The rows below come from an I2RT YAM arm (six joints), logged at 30 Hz.
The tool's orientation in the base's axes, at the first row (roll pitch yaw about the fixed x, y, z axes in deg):
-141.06, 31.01, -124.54
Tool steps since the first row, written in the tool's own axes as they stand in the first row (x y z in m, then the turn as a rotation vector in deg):
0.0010, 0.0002, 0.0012, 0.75, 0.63, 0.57
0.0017, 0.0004, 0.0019, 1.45, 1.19, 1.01
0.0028, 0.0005, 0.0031, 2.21, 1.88, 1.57
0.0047, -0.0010, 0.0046, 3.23, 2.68, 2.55
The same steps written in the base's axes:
0.0003, -0.0006, -0.0014, -0.23, -0.10, -1.11
0.0004, -0.0010, -0.0024, -0.50, -0.21, -2.06
0.0007, -0.0017, -0.0038, -0.76, -0.27, -3.20
0.0016, -0.0041, -0.0049, -0.90, -0.45, -4.81

